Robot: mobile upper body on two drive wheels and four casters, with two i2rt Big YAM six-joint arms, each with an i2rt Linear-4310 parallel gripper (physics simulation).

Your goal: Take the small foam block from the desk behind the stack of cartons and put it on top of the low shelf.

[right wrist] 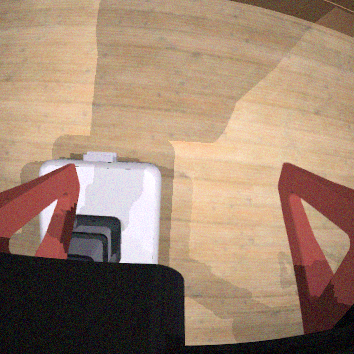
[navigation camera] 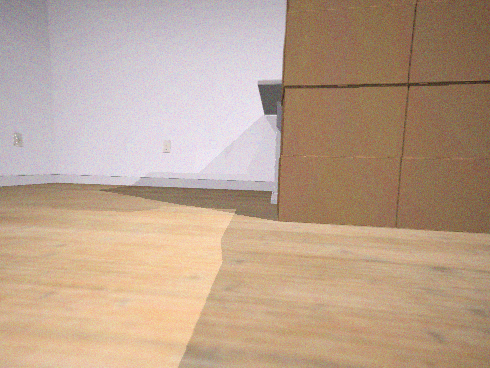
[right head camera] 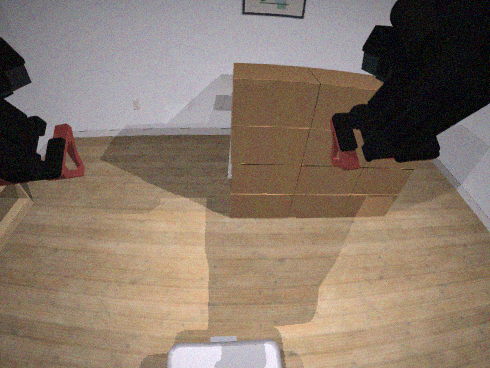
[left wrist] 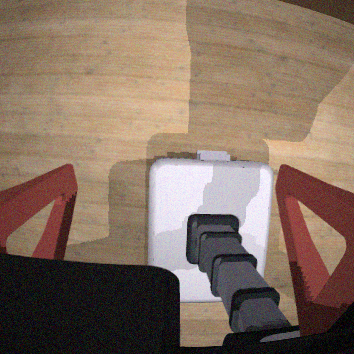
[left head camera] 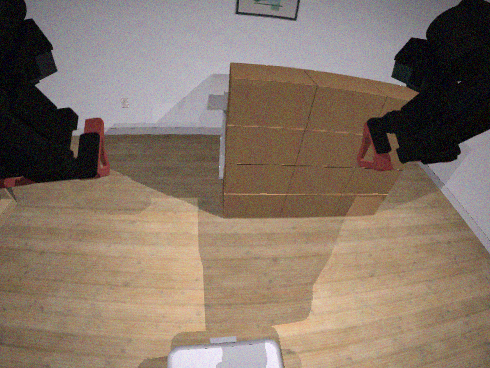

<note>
In view: my left gripper (left head camera: 75,173), my right gripper (right head camera: 360,158), a desk (navigation camera: 270,91) and a stack of brown cartons (navigation camera: 378,111).
My left gripper is seen too in the right head camera view (right head camera: 55,174) and in the left wrist view (left wrist: 175,175). My right gripper is seen too in the right wrist view (right wrist: 178,174) and in the left head camera view (left head camera: 382,159). The desk shows as well in the left head camera view (left head camera: 218,96).
</note>
